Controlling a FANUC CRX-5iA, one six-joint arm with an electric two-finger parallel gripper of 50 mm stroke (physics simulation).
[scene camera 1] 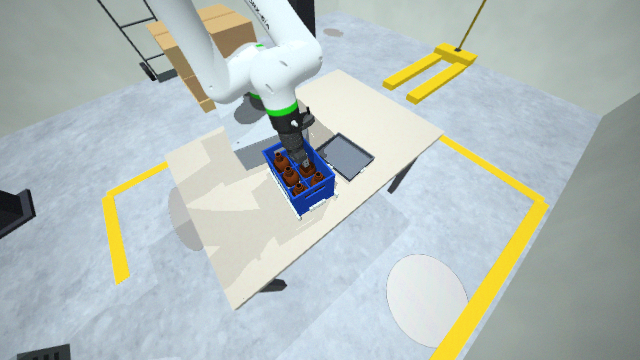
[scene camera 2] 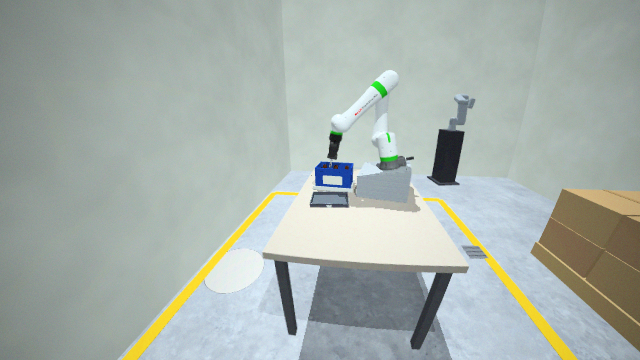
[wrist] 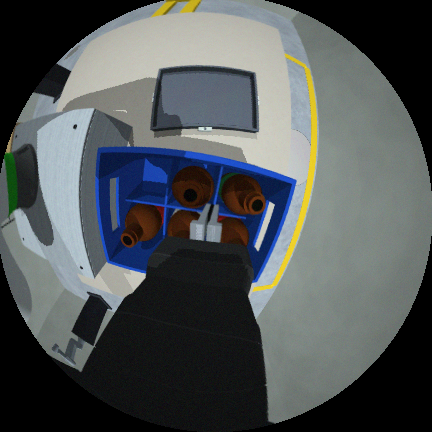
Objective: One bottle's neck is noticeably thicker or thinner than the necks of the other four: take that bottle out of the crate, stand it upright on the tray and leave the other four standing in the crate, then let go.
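Frame: origin at the arm's base, x left, y back, z up, level; millimetres.
Seen in the pictures: gripper, between the fingertips: (scene camera 1: 306, 165) (scene camera 2: 330, 167) (wrist: 211, 212); arm's base, origin of its link: (scene camera 2: 389, 167).
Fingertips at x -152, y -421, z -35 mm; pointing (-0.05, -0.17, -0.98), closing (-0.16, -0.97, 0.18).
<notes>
Pixels of each thing's top centre, then the offset from my fingertips to it. "spot": a spot on its surface instead. Level surfaces: height alone.
- blue crate, centre of its top: (wrist: 183, 229) (scene camera 1: 296, 162) (scene camera 2: 334, 165) dy +37, dx -16, dz +8 mm
- bottle, centre of its top: (wrist: 126, 240) (scene camera 1: 278, 154) dy +135, dx -32, dz -5 mm
- dark grey tray, a spot on its surface: (wrist: 210, 100) (scene camera 2: 328, 198) spot: dy -30, dx +226, dz -162 mm
- table, height of its surface: dz -167 mm
The blue crate (scene camera 1: 325, 191) (scene camera 2: 346, 181) (wrist: 135, 150) holds five brown bottles, all standing. In the wrist view two bottles (wrist: 193, 186) (wrist: 241, 194) are in the tray-side row. The other row has one bottle (wrist: 144, 223) towards the robot base and two bottles (wrist: 183, 223) (wrist: 234, 230) partly hidden by the gripper. I cannot tell which neck differs. My gripper (scene camera 1: 306, 163) (scene camera 2: 331, 162) (wrist: 211, 212) is shut, its fingers together with no bottle between them. It is over the middle of the crate, among the necks. The dark grey tray (scene camera 1: 350, 155) (scene camera 2: 329, 200) (wrist: 210, 100) bears no bottle.
The tray lies beside the crate on the table (scene camera 1: 380, 120) (scene camera 2: 365, 235) (wrist: 225, 42). The crate's walls and dividers stand around the bottles, and one tray-side compartment near the robot base is empty. The grey robot pedestal (scene camera 2: 384, 185) (wrist: 65, 175) stands close to the crate.
</notes>
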